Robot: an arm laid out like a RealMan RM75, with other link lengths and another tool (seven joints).
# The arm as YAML. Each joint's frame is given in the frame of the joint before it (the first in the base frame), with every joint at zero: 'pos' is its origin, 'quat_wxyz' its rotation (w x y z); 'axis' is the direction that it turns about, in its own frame. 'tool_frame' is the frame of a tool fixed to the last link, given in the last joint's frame.
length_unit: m
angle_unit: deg
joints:
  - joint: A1
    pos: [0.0, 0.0, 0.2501]
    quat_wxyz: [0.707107, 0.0, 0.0, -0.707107]
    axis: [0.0, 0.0, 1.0]
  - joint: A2
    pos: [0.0, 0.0, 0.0]
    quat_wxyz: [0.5, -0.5, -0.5, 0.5]
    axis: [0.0, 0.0, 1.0]
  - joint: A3
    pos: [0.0, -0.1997, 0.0]
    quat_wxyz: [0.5, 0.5, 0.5, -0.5]
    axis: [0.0, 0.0, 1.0]
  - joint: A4
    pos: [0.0, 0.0, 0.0]
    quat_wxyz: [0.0, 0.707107, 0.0, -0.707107]
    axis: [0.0, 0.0, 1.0]
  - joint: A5
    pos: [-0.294, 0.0, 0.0]
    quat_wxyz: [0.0, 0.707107, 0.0, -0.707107]
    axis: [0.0, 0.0, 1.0]
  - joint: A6
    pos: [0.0, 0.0, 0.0]
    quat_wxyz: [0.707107, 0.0, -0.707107, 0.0]
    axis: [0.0, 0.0, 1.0]
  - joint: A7
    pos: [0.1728, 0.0, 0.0]
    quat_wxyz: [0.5, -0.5, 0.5, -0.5]
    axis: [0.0, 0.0, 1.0]
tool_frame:
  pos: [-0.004, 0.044, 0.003]
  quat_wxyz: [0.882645, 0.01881, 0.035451, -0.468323]
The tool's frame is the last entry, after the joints.
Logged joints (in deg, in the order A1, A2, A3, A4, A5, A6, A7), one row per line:
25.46, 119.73, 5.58, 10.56, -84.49, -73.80, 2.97
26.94, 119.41, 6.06, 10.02, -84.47, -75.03, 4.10
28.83, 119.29, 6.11, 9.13, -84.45, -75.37, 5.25
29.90, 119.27, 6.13, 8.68, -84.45, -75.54, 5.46
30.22, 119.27, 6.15, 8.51, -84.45, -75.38, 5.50
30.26, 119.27, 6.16, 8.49, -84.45, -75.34, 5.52
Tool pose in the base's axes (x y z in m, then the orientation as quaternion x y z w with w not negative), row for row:
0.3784, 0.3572, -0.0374, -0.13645, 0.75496, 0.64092, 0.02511
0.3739, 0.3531, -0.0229, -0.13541, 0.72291, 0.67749, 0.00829
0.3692, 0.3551, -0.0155, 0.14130, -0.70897, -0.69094, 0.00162
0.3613, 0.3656, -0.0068, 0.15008, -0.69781, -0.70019, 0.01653
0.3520, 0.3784, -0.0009, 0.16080, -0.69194, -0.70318, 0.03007
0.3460, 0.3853, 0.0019, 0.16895, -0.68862, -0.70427, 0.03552
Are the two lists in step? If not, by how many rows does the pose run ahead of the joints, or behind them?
The pose runs 2 rows behind the joints: the pose in row i belongs to the joints in row i - 2.
